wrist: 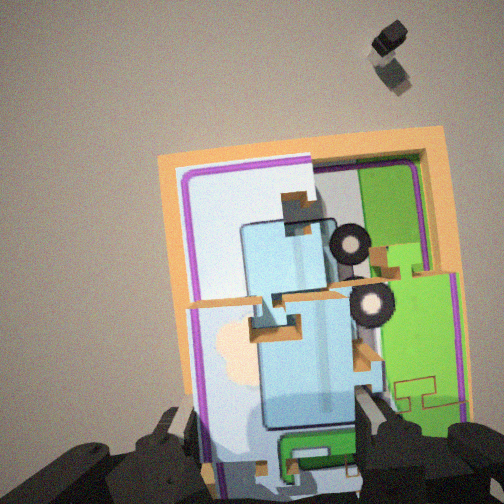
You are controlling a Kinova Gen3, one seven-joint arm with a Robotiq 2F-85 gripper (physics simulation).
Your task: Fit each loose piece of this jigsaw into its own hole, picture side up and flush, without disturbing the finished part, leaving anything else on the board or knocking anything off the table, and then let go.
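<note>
The jigsaw board (pixel 320 150) has an orange frame and shows a light-blue bus on a sky and grass picture. My gripper (pixel 272 415) is at the bottom of the wrist view, its two fingers against the left and right edges of a large sky-and-bus piece (pixel 280 370). It is shut on this piece, which is raised above the board and overlaps the frame's left side. A sky piece (pixel 240 225) lies at the upper left, and a green piece (pixel 425 340) on the right. A darker green piece (pixel 390 210) sits low in the top right corner, with bare grey floor (pixel 337 197) beside it.
A small dark block (pixel 389 37) shows at the top right beyond the board, with its shadow (pixel 392 75) on the grey-brown table. The board's near edge is hidden behind my fingers.
</note>
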